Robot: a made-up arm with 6 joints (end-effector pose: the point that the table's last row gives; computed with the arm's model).
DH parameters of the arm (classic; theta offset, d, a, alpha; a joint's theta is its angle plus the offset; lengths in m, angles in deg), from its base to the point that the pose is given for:
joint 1: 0 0.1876 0 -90
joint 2: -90 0 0.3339 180
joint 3: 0 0 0 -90
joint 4: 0 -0.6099 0 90
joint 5: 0 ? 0 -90
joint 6: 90 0 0 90
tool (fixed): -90 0 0 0
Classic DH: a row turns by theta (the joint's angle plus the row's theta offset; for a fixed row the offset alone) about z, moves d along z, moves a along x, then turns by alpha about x.
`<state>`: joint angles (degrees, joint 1 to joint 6).
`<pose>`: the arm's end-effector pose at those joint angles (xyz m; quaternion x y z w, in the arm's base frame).
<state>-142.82 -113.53 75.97 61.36 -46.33 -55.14</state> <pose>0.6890 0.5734 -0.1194 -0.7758 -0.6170 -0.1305 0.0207</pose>
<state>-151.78 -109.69 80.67 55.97 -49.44 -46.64</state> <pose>0.7722 0.4680 -0.1034 -0.8165 -0.5473 -0.1840 0.0008</pose>
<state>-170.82 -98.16 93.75 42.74 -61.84 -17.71</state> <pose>0.8939 0.2072 -0.0417 0.8541 0.3460 0.3662 0.1292</pose>
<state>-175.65 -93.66 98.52 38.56 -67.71 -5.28</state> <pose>0.9106 0.1355 -0.0138 0.8366 0.2640 0.4373 0.1979</pose>
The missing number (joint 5, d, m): 0.0844
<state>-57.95 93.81 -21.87 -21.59 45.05 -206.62</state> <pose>-0.0448 -0.0763 -0.3708 -0.5257 0.6459 0.3421 0.4352</pose>
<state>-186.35 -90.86 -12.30 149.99 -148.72 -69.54</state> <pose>0.2446 -0.1008 0.7887 0.4061 0.4171 -0.0917 0.8079</pose>
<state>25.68 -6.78 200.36 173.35 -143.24 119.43</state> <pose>-0.5570 -0.1748 0.2323 0.4351 0.1574 0.1294 0.8770</pose>
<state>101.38 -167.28 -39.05 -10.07 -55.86 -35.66</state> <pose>0.1682 -0.4143 0.3501 0.5665 -0.1495 0.7599 0.2816</pose>
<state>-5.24 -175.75 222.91 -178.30 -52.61 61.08</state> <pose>0.4589 0.0426 0.2337 0.5775 -0.3885 0.5991 0.3957</pose>
